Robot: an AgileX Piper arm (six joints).
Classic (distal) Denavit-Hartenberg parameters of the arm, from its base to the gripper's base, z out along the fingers. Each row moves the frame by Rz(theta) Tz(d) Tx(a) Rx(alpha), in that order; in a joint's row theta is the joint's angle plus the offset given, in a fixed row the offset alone. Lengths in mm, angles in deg.
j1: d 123; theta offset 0; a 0; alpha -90
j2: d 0; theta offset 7.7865; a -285; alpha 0
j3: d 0; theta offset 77.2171; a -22; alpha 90
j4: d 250.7; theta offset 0; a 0; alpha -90
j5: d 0; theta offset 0; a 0; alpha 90
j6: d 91; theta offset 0; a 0; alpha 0
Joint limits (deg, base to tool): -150..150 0..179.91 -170..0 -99.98..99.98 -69.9..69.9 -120..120
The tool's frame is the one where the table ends.
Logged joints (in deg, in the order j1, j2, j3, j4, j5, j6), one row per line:
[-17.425 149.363 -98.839 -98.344 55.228 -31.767]
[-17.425 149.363 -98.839 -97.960 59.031 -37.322]
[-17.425 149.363 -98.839 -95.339 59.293 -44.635]
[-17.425 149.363 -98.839 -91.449 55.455 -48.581]
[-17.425 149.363 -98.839 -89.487 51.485 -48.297]
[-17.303 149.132 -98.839 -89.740 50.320 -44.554]
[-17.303 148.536 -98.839 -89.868 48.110 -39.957]
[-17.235 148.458 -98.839 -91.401 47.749 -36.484]
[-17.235 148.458 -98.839 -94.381 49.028 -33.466]
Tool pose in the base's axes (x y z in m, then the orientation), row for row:
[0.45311 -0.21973 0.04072 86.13 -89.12 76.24]
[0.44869 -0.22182 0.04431 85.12 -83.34 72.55]
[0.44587 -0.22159 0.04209 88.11 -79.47 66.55]
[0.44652 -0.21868 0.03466 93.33 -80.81 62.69]
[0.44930 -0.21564 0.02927 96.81 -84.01 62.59]
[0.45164 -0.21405 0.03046 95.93 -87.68 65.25]
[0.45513 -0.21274 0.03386 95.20 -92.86 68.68]
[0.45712 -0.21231 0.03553 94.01 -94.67 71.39]
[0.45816 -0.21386 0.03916 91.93 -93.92 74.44]
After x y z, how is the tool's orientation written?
As a rotation vector, in degrees.
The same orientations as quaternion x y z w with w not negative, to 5 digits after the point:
[0.56531 -0.58493 0.50040 0.29645]
[0.57251 -0.56054 0.48797 0.34629]
[0.60059 -0.54170 0.45363 0.37426]
[0.63025 -0.54571 0.42334 0.35463]
[0.64294 -0.55793 0.41568 0.32025]
[0.62986 -0.57569 0.42842 0.29718]
[0.61390 -0.59881 0.44288 0.26155]
[0.60192 -0.60614 0.45709 0.24770]
[0.58931 -0.60207 0.47719 0.25003]

